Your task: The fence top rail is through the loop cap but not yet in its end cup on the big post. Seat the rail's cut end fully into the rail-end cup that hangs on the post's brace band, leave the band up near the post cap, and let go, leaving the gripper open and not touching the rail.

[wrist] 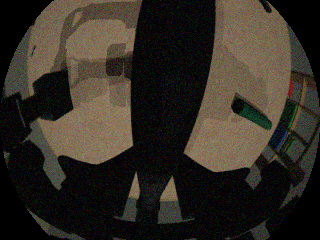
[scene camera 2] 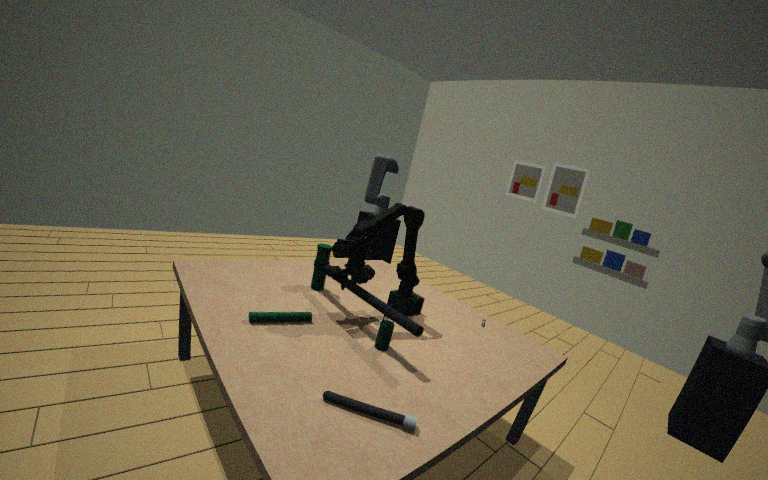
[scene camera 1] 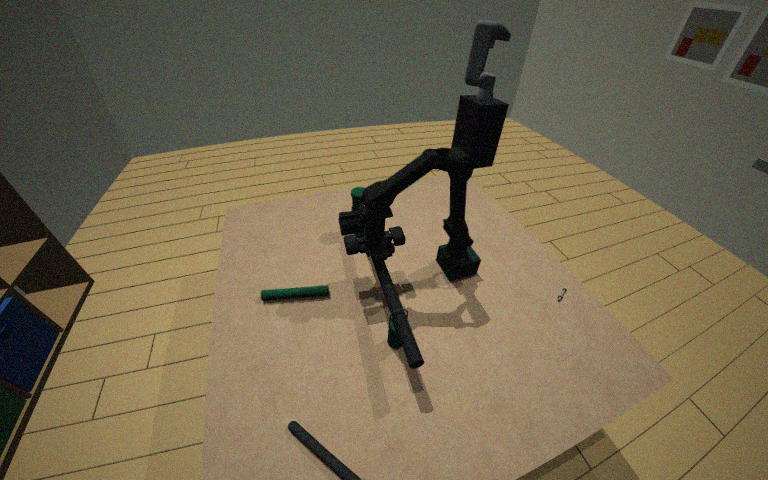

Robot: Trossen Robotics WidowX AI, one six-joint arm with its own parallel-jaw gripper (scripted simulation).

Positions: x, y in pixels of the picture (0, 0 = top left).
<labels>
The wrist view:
my gripper: 155, 148
dark top rail: 172, 55
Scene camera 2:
my gripper: 346, 289
dark top rail: 414, 328
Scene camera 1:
my gripper: 374, 254
dark top rail: 415, 360
</labels>
